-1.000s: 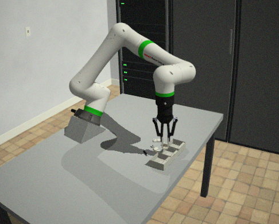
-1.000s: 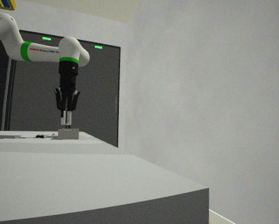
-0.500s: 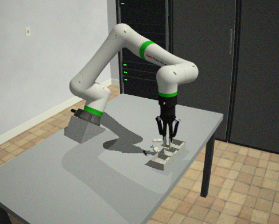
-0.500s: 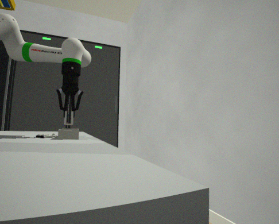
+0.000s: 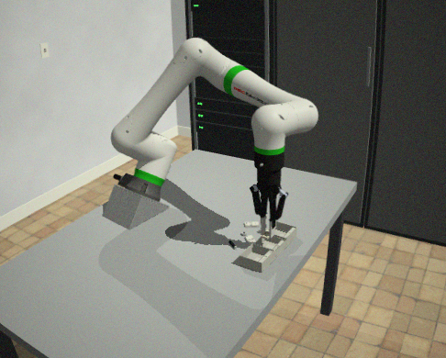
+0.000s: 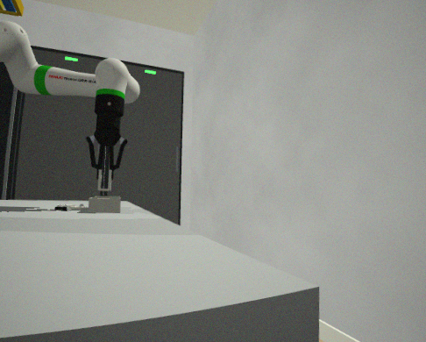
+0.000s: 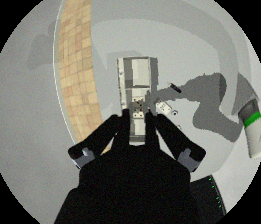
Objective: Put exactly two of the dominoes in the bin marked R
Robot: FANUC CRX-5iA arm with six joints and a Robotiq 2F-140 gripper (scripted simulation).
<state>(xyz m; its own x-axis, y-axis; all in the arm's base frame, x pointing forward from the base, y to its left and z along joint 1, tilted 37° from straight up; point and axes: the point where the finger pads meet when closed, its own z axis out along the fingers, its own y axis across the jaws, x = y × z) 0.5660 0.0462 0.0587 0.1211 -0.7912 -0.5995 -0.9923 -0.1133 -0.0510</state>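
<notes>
Now: hand 7 cm above the pale two-compartment bin block and 1 cm short of it. Round my hand: small dark object 11 cm behind, 9 cm below, 5 cm to the right; cream domino 3 cm below.
</notes>
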